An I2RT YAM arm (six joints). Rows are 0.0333 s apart.
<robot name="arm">
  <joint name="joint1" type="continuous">
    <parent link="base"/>
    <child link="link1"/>
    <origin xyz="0 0 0.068" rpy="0 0 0"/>
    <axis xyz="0 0 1"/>
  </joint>
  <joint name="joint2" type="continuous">
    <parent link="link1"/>
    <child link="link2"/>
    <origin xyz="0.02 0.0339 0.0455" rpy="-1.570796 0 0"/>
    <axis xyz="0 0 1"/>
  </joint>
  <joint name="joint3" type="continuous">
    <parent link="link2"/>
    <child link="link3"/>
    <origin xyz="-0.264 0 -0.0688" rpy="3.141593 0 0"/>
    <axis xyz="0 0 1"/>
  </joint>
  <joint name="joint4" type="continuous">
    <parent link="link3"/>
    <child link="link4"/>
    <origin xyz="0.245 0.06 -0.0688" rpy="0 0 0"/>
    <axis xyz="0 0 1"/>
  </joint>
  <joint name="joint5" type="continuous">
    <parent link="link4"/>
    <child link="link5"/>
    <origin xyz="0.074 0.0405 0.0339" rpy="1.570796 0 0"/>
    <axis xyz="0 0 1"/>
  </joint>
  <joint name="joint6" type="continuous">
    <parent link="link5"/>
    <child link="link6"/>
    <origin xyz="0.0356 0 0.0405" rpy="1.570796 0 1.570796"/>
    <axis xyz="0 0 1"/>
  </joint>
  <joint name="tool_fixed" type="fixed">
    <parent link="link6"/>
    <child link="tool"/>
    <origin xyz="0 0 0" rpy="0 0 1.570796"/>
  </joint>
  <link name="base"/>
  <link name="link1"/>
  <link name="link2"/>
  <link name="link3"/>
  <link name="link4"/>
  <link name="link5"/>
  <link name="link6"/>
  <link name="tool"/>
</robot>
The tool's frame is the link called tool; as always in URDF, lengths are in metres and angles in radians. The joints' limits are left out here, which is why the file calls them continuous.
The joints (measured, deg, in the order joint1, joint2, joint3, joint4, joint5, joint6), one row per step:
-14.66, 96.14, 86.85, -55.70, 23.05, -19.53
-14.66, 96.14, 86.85, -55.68, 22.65, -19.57
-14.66, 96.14, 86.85, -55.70, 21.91, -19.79
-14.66, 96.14, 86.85, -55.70, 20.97, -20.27
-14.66, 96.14, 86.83, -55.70, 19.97, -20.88
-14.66, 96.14, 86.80, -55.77, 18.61, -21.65
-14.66, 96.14, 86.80, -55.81, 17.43, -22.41
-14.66, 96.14, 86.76, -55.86, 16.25, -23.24
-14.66, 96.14, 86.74, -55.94, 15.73, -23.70
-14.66, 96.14, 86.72, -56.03, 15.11, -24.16
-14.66, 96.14, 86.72, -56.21, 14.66, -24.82
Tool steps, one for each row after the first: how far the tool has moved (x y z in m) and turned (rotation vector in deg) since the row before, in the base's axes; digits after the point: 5 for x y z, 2 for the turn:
0.00013, 0.00020, -0.00007, 0.33, -0.09, 0.20
0.00015, 0.00040, -0.00017, 0.59, -0.05, 0.50
0.00022, 0.00050, -0.00019, 0.69, 0.00, 0.80
0.00021, 0.00055, -0.00030, 0.70, 0.06, 0.94
0.00016, 0.00078, -0.00046, 0.99, 0.11, 1.23
0.00020, 0.00067, -0.00024, 0.81, 0.07, 1.15
0.00013, 0.00069, -0.00044, 0.80, 0.13, 1.22
-0.00004, 0.00033, -0.00025, 0.34, 0.15, 0.62
-0.00004, 0.00039, -0.00027, 0.43, 0.13, 0.66
-0.00020, 0.00033, -0.00021, 0.23, 0.30, 0.77

